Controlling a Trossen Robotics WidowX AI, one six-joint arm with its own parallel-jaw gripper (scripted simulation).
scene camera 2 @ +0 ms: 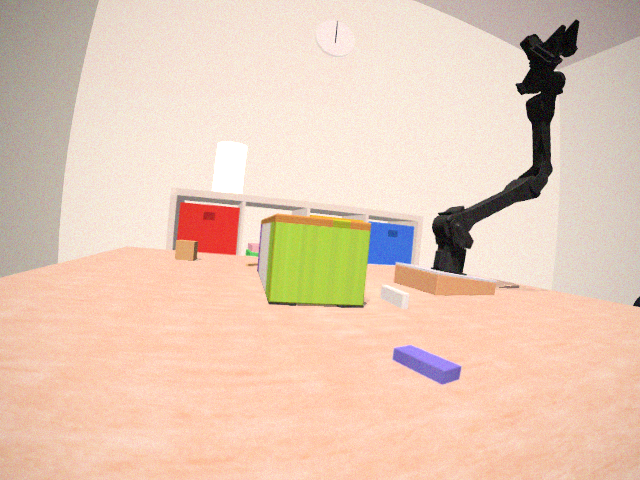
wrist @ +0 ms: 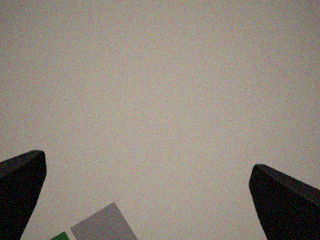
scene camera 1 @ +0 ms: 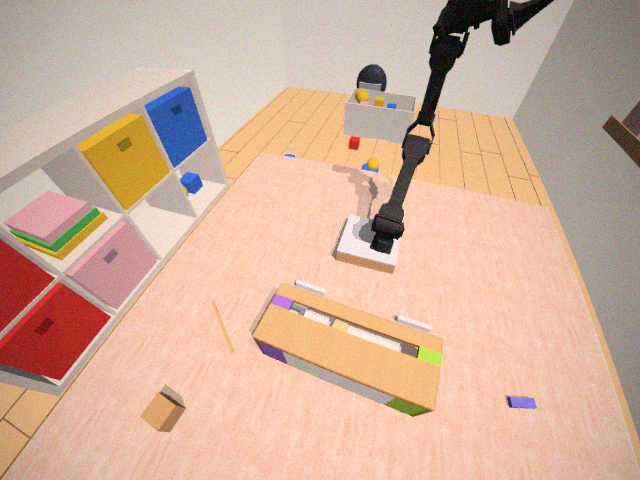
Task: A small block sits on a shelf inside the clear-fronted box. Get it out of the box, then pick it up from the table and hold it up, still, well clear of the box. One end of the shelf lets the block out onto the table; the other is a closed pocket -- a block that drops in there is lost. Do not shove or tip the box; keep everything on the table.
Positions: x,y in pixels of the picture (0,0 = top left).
A box shows in scene camera 2 [302,260] and in scene camera 1 [296,329]; in the wrist view it is out of frame.
